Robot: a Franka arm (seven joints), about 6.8 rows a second.
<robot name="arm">
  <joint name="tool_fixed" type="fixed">
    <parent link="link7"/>
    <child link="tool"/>
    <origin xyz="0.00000 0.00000 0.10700"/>
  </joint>
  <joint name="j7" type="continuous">
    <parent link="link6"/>
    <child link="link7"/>
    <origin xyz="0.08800 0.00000 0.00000" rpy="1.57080 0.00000 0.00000"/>
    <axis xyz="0 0 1"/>
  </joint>
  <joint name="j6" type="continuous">
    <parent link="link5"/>
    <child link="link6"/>
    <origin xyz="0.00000 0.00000 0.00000" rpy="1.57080 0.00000 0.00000"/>
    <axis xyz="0 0 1"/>
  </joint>
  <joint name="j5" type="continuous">
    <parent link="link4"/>
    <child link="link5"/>
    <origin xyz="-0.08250 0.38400 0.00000" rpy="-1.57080 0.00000 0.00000"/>
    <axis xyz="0 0 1"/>
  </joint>
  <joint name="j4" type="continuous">
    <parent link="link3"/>
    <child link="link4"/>
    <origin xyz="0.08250 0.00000 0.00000" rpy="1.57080 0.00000 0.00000"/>
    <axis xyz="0 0 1"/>
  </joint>
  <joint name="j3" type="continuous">
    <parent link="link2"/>
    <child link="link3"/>
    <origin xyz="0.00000 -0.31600 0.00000" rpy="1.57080 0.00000 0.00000"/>
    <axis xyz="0 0 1"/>
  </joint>
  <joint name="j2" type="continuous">
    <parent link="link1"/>
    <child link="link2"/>
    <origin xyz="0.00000 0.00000 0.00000" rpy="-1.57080 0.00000 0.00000"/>
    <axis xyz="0 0 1"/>
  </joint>
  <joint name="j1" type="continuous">
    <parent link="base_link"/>
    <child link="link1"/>
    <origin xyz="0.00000 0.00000 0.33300"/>
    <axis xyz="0 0 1"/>
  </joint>
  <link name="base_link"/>
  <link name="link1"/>
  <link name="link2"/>
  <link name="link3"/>
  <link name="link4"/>
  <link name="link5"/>
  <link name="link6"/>
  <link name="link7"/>
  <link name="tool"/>
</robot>
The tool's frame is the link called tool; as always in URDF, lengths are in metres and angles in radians. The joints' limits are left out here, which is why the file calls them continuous.
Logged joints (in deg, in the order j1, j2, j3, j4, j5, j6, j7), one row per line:
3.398, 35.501, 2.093, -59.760, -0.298, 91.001, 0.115
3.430, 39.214, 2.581, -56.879, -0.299, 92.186, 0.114
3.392, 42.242, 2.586, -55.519, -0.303, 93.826, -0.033
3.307, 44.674, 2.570, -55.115, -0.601, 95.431, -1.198
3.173, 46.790, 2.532, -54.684, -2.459, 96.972, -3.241
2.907, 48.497, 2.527, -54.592, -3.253, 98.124, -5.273
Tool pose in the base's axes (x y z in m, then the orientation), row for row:
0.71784, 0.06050, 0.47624, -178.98, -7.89, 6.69
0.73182, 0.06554, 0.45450, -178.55, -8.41, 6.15
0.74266, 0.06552, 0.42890, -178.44, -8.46, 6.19
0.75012, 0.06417, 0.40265, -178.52, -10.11, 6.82
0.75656, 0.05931, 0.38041, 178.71, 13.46, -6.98
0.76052, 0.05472, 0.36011, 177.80, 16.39, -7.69
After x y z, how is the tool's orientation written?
As a rotation vector, in degrees.
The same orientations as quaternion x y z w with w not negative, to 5 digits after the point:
-0.99831, -0.04401, 0.03732, 0.00629
-0.99825, -0.04702, 0.03438, 0.01000
-0.99822, -0.04733, 0.03463, 0.01093
-0.99763, -0.05650, 0.03811, 0.00928
0.99640, 0.07505, -0.03892, 0.00565
0.99479, 0.09170, -0.04303, 0.01118

